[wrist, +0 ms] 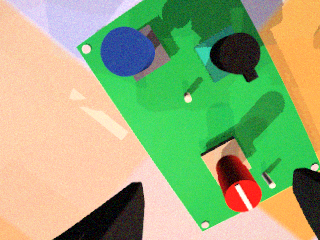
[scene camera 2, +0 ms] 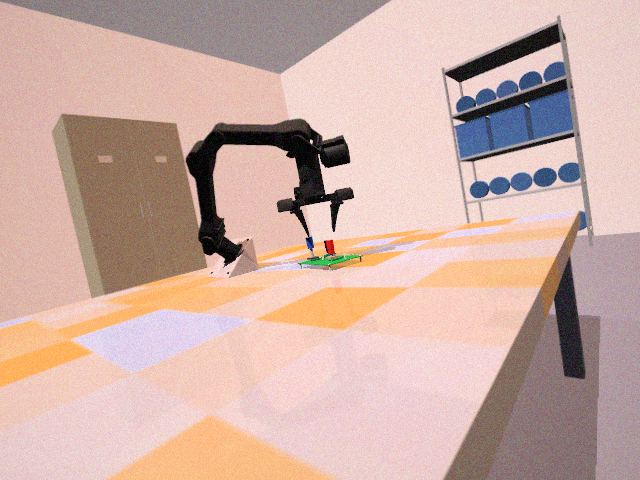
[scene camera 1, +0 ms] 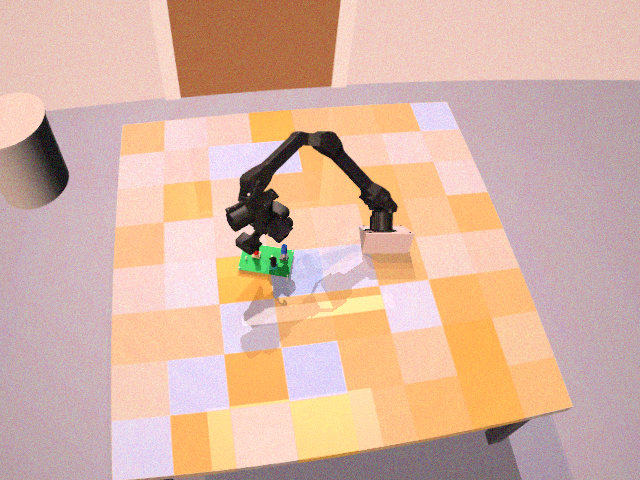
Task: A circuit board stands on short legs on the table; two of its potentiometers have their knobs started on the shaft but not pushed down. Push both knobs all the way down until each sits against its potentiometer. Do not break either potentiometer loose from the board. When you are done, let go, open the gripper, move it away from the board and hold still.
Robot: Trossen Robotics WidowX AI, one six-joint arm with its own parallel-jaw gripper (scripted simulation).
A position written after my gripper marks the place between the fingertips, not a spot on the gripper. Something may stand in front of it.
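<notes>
There's a black knob [wrist: 239, 54] that I can see here. As for my gripper [scene camera 2: 321, 234], it's open and it's holding nothing. You'd find my gripper [scene camera 1: 263, 243] from another view as well, and the wrist camera shows the gripper [wrist: 218, 186] too.
</notes>
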